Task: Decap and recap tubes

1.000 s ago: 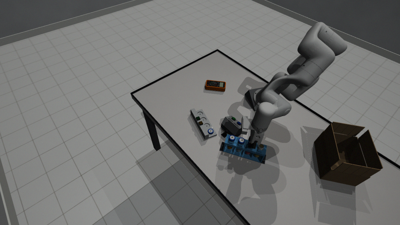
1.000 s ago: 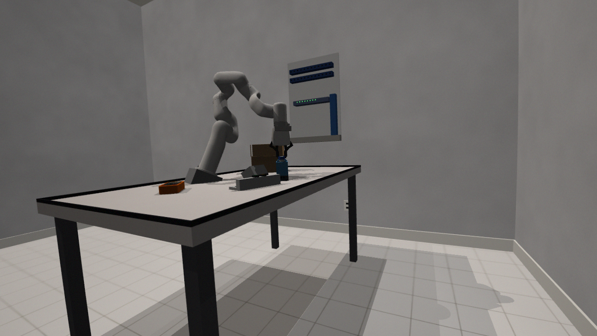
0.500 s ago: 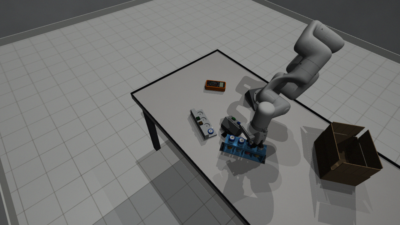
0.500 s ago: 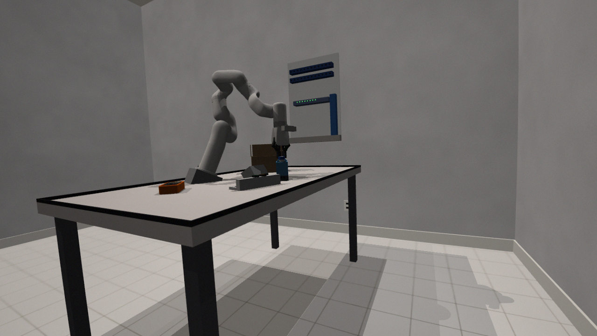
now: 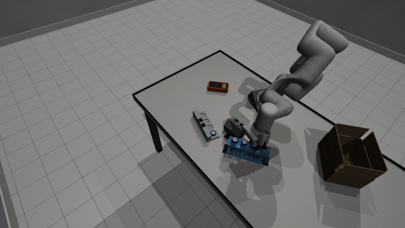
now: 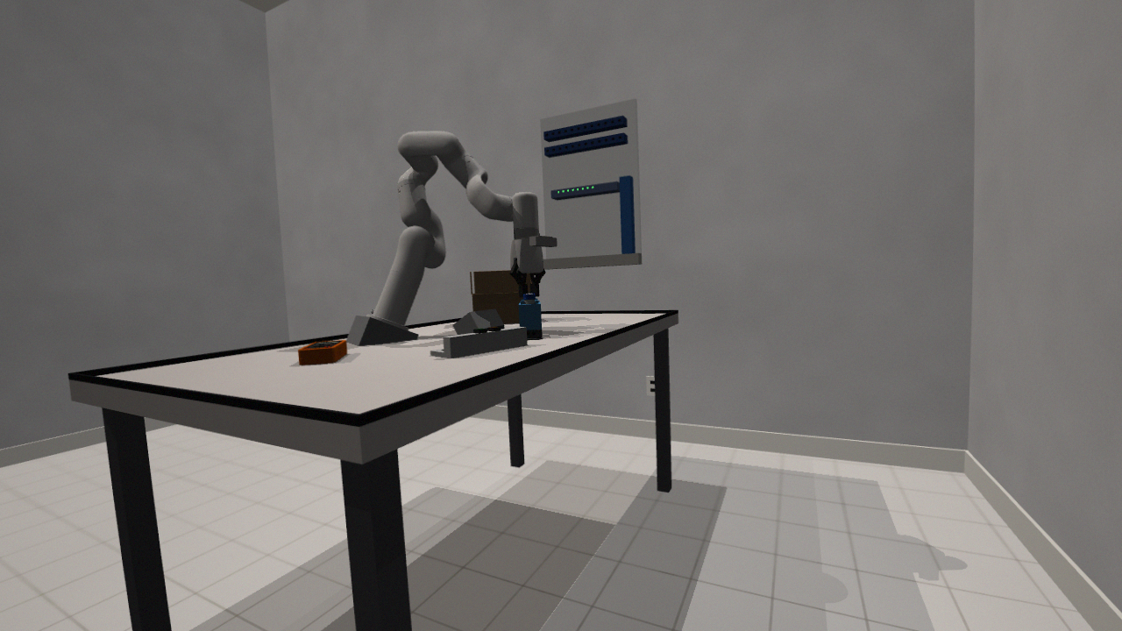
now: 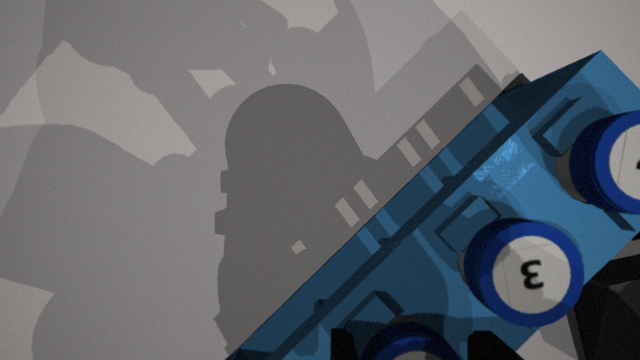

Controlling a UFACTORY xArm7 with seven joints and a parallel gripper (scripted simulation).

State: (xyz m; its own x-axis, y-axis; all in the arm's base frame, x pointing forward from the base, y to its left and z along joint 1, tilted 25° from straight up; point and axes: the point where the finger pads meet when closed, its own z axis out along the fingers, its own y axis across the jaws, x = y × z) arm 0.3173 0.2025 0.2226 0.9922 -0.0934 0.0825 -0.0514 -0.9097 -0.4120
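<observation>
Now: hand 10 mm above the cap 2. Round my hand: cap 3 (30 mm ahead, 40 mm to the right, 20 mm below); then blue key (50 mm behind, 170 mm to the right, 60 mm below); then cap 4 (70 mm ahead, 80 mm to the right, 20 mm below).
</observation>
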